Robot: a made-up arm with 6 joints. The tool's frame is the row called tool.
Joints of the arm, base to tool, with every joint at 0 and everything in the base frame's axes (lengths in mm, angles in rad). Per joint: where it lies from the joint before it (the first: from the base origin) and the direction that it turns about. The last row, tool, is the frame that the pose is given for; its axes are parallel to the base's.
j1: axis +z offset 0 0 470
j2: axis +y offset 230 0 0
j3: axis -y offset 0 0 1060
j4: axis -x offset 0 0 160
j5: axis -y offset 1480 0 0
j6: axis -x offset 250 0 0
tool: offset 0 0 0
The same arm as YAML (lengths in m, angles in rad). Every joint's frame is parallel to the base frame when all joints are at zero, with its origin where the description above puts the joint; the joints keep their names.
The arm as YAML. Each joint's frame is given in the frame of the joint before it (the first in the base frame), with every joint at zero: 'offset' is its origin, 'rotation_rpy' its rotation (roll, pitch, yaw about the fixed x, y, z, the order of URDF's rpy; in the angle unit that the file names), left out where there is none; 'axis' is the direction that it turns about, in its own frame. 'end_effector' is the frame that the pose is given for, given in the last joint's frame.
length_unit: m
angle_unit: rad
chain:
  - id: j1
    offset: [0.0, 0.0, 0.47]
    axis: [0.0, 0.0, 1.0]
  - id: j2
    offset: [0.23, 0.0, 0.0]
    axis: [0.0, 1.0, 0.0]
  - id: j3
    offset: [0.0, 0.0, 1.06]
    axis: [0.0, -1.0, 0.0]
  - id: j4
    offset: [0.0, 0.0, 0.16]
    axis: [-1.0, 0.0, 0.0]
  - id: j5
    offset: [1.48, 0.0, 0.0]
    axis: [0.0, -1.0, 0.0]
  - id: j6
    offset: [0.25, 0.0, 0.0]
    axis: [-1.0, 0.0, 0.0]
end_effector:
  offset: [0.0, 0.0, 0.0]

